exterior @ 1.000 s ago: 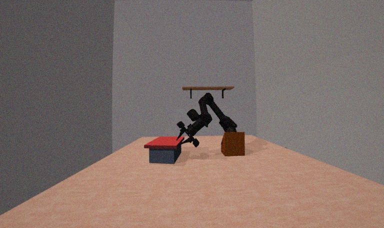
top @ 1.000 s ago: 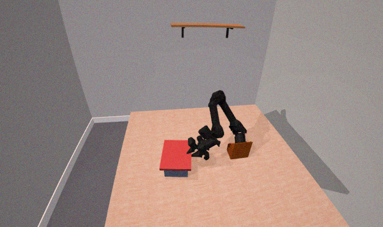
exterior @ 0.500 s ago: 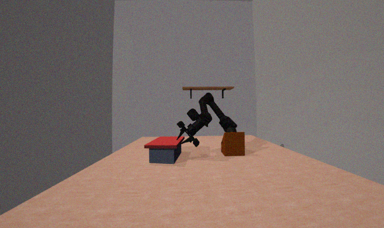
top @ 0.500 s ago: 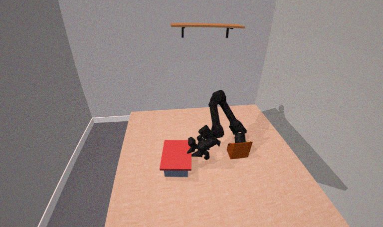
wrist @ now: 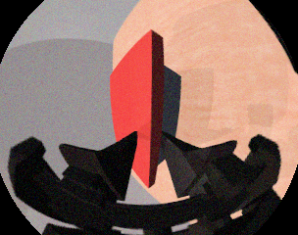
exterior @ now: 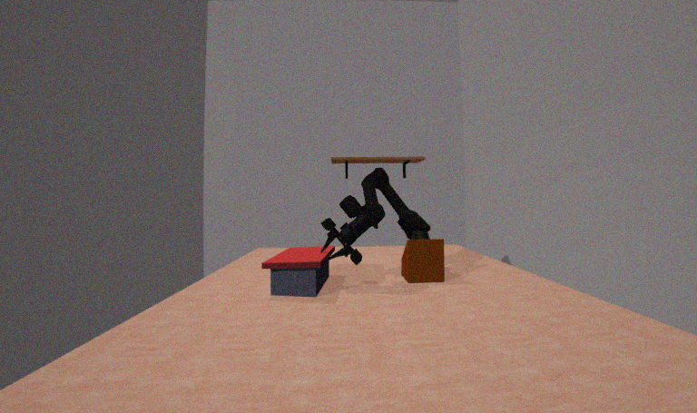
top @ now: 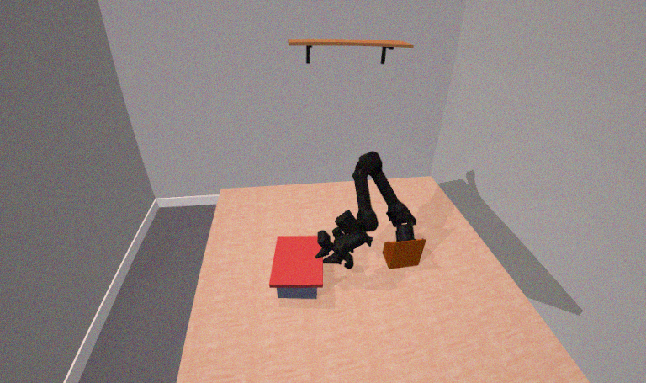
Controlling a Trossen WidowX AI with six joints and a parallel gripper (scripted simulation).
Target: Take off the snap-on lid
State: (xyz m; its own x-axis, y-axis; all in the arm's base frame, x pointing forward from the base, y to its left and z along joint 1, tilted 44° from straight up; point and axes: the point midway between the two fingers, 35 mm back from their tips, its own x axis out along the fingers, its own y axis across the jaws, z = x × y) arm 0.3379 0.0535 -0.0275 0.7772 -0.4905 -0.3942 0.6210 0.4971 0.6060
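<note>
My gripper tip is 80 mm short of the red lid and 10 mm to the left of it. From my gripper tip the other things lie so: storage box: 80 mm ahead, 10 mm to the right, 50 mm below.
</note>
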